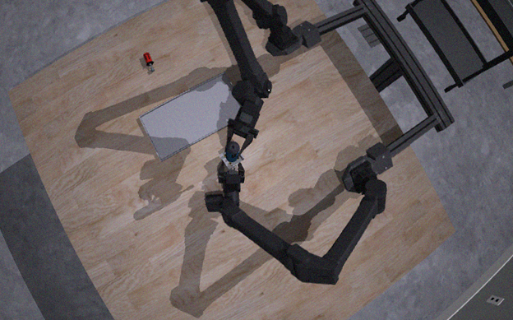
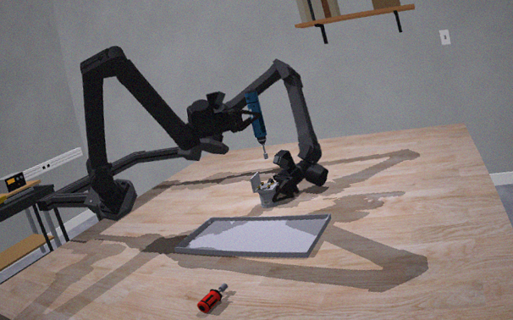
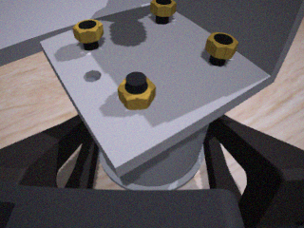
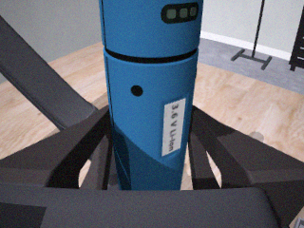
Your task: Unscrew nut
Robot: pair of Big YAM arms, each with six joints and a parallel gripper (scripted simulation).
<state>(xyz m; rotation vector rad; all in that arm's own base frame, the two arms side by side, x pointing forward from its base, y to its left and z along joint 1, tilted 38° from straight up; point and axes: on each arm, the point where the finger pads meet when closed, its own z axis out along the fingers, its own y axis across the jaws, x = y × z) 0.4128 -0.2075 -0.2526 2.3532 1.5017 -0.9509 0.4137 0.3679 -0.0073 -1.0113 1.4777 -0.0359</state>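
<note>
Now: the joint module 1 cm above my left hand. Also, from my left hand: driver tip (1 cm ahead, 2 cm to the left, 15 cm above); then grey bracket plate (5 cm above); then nut (1 cm ahead, 2 cm to the left, 5 cm above).
</note>
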